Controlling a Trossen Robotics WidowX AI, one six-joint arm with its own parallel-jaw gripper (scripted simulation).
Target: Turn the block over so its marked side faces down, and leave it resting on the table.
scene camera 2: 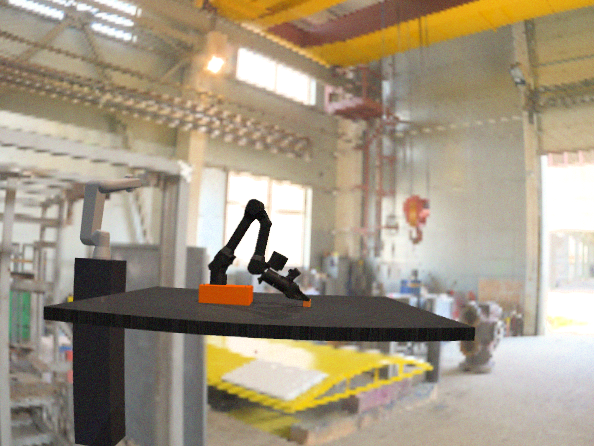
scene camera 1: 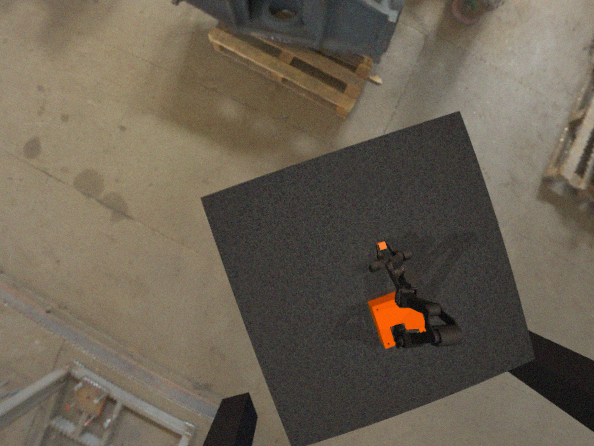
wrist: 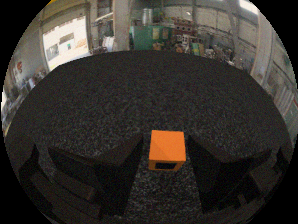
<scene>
In view: my gripper [wrist: 166, 138] and a small orange block [wrist: 167, 152].
</scene>
